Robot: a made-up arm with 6 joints. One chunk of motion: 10 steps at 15 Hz.
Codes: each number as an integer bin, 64 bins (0 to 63) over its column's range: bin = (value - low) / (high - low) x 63, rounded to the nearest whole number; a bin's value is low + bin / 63 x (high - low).
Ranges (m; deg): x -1.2..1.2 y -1.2..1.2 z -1.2..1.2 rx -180..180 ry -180..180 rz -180..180
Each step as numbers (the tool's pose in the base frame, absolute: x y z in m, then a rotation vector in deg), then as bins.
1 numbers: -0.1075 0.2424 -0.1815 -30.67 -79.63 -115.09
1 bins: 29 38 27 26 18 11
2 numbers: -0.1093 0.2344 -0.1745 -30.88 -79.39 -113.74
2 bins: 29 38 27 26 18 12
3 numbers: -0.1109 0.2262 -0.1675 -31.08 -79.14 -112.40
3 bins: 29 37 27 26 18 12
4 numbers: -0.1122 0.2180 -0.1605 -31.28 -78.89 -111.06
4 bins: 29 37 27 26 18 12
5 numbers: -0.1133 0.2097 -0.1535 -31.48 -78.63 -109.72
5 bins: 29 37 27 26 18 12
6 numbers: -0.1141 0.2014 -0.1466 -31.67 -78.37 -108.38
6 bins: 29 37 28 26 18 13
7 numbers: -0.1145 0.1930 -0.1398 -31.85 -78.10 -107.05
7 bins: 28 37 28 26 18 13
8 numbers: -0.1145 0.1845 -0.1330 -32.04 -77.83 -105.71
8 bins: 28 36 28 26 18 13
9 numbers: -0.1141 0.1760 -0.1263 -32.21 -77.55 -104.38
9 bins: 29 36 28 26 18 13
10 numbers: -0.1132 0.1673 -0.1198 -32.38 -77.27 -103.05
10 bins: 29 36 28 26 18 13
